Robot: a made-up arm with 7 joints. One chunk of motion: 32 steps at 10 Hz.
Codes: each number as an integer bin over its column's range. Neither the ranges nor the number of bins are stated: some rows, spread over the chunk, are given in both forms.
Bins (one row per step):
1: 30 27 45 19 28 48 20
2: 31 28 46 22 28 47 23
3: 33 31 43 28 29 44 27
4: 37 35 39 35 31 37 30
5: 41 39 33 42 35 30 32
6: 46 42 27 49 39 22 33
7: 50 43 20 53 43 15 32
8: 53 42 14 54 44 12 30
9: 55 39 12 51 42 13 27
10: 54 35 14 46 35 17 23
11: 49 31 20 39 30 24 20
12: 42 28 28 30 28 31 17
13: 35 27 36 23 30 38 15
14: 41 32 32 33 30 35 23
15: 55 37 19 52 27 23 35
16: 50 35 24 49 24 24 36
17: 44 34 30 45 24 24 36
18: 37 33 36 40 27 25 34
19: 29 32 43 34 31 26 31
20: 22 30 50 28 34 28 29
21: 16 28 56 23 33 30 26
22: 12 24 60 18 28 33 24
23: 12 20 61 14 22 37 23
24: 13 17 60 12 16 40 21
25: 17 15 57 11 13 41 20
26: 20 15 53 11 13 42 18
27: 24 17 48 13 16 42 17
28: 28 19 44 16 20 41 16
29: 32 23 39 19 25 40 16
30: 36 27 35 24 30 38 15
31: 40 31 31 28 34 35 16
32: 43 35 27 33 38 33 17
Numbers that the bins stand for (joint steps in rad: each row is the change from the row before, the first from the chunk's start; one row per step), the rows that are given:
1: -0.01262 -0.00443 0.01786 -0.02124 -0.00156 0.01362 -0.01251
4: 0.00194 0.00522 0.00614 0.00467 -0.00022 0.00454 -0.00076
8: 0.03521 0.01367 -0.04267 0.03543 0.00556 -0.01610 -0.00076
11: 0.02689 0.00040 -0.03095 0.01114 -0.00067 -0.00619 -0.01251
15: 0.03937 0.00763 -0.03290 0.03219 -0.00200 -0.00702 0.00511
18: 0.00194 0.00281 0.00029 0.01276 -0.00200 -0.00537 0.00394
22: -0.05005 -0.00805 0.04714 -0.02286 -0.00156 0.00124 -0.00781
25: -0.03965 -0.01890 0.04129 -0.03419 -0.00822 0.00784 -0.01251
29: -0.00846 -0.00925 0.00614 -0.02124 -0.00289 0.00702 -0.01721
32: 0.01441 0.00522 -0.01729 0.00143 0.00289 0.00124 -0.01603
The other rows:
2: -0.01054 -0.00322 0.01981 -0.01638 -0.00156 0.01279 -0.00898
3: -0.00638 0.00040 0.01395 -0.00667 -0.00111 0.01032 -0.00429
5: 0.01025 0.01005 -0.00557 0.01600 0.00156 -0.00124 0.00159
6: 0.02065 0.01367 -0.01729 0.02733 0.00333 -0.00784 0.00276
7: 0.02897 0.01487 -0.03095 0.03381 0.00511 -0.01362 0.00159
9: 0.03937 0.01005 -0.04657 0.03057 0.00467 -0.01527 -0.00429
10: 0.03729 0.00522 -0.04267 0.02248 0.00156 -0.01197 -0.00898
12: 0.01233 -0.00322 -0.01533 -0.00343 -0.00156 -0.00041 -0.01603
13: -0.00222 -0.00443 0.00029 -0.01476 -0.00067 0.00537 -0.01838
14: 0.01025 0.00160 -0.00752 0.00143 -0.00067 0.00289 -0.00898
16: 0.02897 0.00522 -0.02314 0.02733 -0.00333 -0.00619 0.00629
17: 0.01649 0.00402 -0.01143 0.02086 -0.00333 -0.00619 0.00629
19: -0.01470 0.00160 0.01395 0.00305 -0.00022 -0.00454 0.00041
20: -0.02925 -0.00081 0.02762 -0.00667 0.00111 -0.00289 -0.00194
21: -0.04173 -0.00322 0.03933 -0.01476 0.00067 -0.00124 -0.00546
23: -0.05005 -0.01287 0.04910 -0.02933 -0.00422 0.00454 -0.00898
24: -0.04797 -0.01649 0.04714 -0.03257 -0.00689 0.00702 -0.01133
26: -0.03341 -0.01890 0.03348 -0.03419 -0.00822 0.00867 -0.01486
27: -0.02510 -0.01649 0.02371 -0.03095 -0.00689 0.00867 -0.01603
28: -0.01678 -0.01408 0.01590 -0.02610 -0.00511 0.00784 -0.01721
30: -0.00014 -0.00443 -0.00167 -0.01314 -0.00067 0.00537 -0.01838
31: 0.00817 0.00040 -0.00948 -0.00667 0.00111 0.00289 -0.01721

